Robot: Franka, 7 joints.
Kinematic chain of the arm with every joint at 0, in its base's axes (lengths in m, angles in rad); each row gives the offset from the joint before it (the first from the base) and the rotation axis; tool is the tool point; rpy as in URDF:
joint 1: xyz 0 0 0.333 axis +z
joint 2: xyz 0 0 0 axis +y
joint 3: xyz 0 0 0.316 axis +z
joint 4: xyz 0.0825 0 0 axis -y
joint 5: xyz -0.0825 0 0.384 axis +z
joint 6: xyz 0 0 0 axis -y
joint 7: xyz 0.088 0 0 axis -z
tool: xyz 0 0 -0.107 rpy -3.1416 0 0
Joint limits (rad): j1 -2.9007..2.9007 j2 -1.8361..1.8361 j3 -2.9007..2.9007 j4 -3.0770..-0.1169 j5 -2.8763..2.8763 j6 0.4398..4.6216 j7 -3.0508..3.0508
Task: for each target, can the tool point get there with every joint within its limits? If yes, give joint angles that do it. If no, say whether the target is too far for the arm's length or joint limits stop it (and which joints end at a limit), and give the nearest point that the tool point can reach.
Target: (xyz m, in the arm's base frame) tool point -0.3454 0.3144 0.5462
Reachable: yes | joints 0.5567 -0.7964 1.1357 -1.9223 -1.8143 4.2236 1.6911
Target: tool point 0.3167 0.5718 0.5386
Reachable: yes | joints 0.0932 0.7854 1.5119 -1.4103 -0.8884 1.5673 1.7434
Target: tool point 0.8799 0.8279 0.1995
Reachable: no: too far | nearest point 0.6210 0.5843 0.2388 | short by 0.358 m
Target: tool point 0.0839 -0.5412 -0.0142
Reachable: yes | joints -0.7322 1.1447 -0.6492 -1.8335 -2.2909 2.6582 -2.0523
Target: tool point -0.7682 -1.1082 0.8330
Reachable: no: too far | nearest point -0.4583 -0.6611 0.6313 | short by 0.580 m
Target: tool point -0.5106 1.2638 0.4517
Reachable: no: too far | nearest point -0.3202 0.7924 0.4074 | short by 0.510 m
